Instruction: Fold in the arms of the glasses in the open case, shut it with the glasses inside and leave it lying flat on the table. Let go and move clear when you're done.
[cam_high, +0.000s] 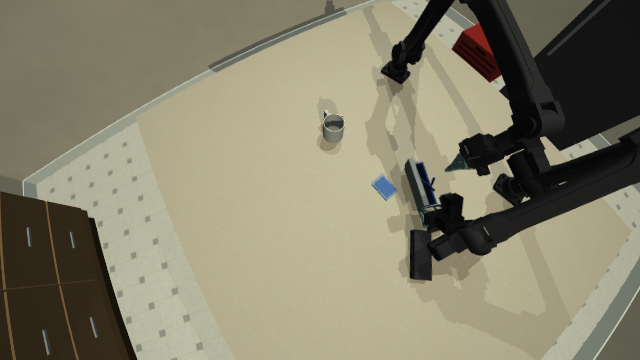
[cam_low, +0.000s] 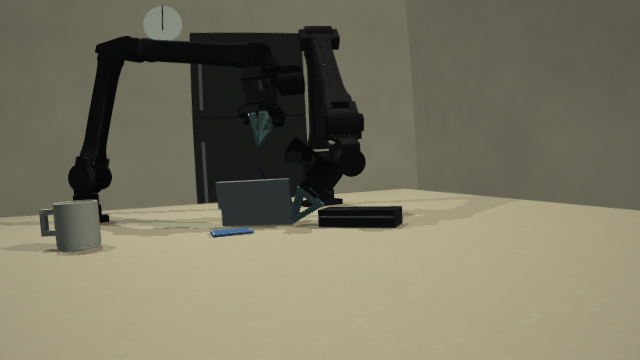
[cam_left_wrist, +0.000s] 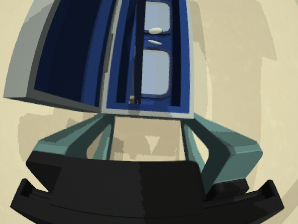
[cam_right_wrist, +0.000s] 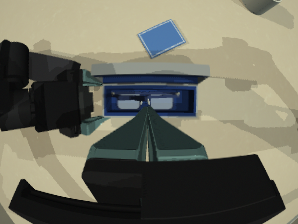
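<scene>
Right now the glasses case is 30 mm ahead of my right hand, 20 mm to the right of it and 140 mm below it. The rest, counted from my right hand: blue cloth 120 mm ahead, 80 mm to the right, 180 mm below; then black box 170 mm ahead, 180 mm to the left, 170 mm below.
</scene>
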